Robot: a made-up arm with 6 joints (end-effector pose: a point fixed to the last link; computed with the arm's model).
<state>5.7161 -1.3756 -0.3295 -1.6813 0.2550 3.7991</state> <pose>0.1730 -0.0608 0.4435 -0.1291 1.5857 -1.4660</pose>
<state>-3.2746 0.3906 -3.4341 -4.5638 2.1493 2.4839</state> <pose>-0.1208 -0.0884 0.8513 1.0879 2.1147 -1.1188</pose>
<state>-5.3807 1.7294 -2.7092 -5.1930 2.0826 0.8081</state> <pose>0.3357 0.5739 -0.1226 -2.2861 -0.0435 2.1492</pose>
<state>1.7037 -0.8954 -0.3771 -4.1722 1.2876 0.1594</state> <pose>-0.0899 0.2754 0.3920 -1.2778 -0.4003 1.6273</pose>
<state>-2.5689 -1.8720 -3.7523 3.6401 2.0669 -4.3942</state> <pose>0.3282 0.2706 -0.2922 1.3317 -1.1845 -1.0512</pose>
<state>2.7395 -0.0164 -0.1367 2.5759 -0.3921 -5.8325</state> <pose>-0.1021 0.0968 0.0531 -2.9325 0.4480 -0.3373</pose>
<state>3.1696 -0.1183 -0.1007 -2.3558 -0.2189 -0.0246</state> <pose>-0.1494 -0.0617 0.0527 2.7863 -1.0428 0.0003</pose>
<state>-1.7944 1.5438 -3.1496 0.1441 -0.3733 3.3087</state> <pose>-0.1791 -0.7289 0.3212 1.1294 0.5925 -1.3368</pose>
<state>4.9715 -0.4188 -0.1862 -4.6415 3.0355 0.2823</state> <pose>0.1177 -0.1588 0.2787 -0.6039 0.0890 0.4240</pose>
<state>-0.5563 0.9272 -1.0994 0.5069 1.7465 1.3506</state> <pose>0.3349 -0.1552 -0.1157 0.8341 -1.9205 -2.1341</pose>
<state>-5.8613 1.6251 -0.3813 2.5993 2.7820 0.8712</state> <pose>0.0189 0.0593 -0.1625 0.6762 1.6512 1.5178</pose>
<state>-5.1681 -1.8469 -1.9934 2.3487 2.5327 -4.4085</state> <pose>-0.3586 -0.5689 0.3227 -1.7221 -2.0408 -0.1625</pose>
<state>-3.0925 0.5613 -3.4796 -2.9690 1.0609 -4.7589</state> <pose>-0.1978 -0.0027 0.9142 -0.7472 0.5232 -1.3265</pose>
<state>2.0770 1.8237 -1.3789 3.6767 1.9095 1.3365</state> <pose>-0.0820 0.2527 -0.4154 -0.4728 2.0211 1.9257</pose>
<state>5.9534 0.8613 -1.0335 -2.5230 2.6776 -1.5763</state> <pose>0.4521 -0.2130 0.0229 -0.0093 0.4437 -2.4713</pose>
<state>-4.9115 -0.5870 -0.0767 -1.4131 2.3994 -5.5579</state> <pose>0.1329 0.1403 0.2184 0.9733 0.3831 0.5793</pose>
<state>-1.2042 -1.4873 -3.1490 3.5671 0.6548 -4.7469</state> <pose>-0.2887 0.7531 0.2121 -2.1476 -0.2171 0.6672</pose>
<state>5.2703 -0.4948 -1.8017 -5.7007 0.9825 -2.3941</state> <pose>0.1375 -0.1862 0.8504 1.3167 1.1469 0.4753</pose>
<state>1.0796 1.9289 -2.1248 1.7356 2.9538 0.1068</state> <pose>0.1353 0.4185 -0.2823 -0.2886 -0.1620 2.5573</pose>
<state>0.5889 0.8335 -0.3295 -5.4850 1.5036 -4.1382</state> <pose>0.0321 0.0889 -0.0774 0.2497 -1.3031 -0.7499</pose>
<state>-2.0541 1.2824 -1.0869 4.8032 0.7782 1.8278</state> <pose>-0.1518 -0.2637 -0.2935 1.0495 -2.4147 -1.0471</pose>
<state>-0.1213 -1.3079 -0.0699 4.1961 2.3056 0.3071</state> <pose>0.1069 -0.1050 0.3787 0.8226 -0.6775 -0.3095</pose>
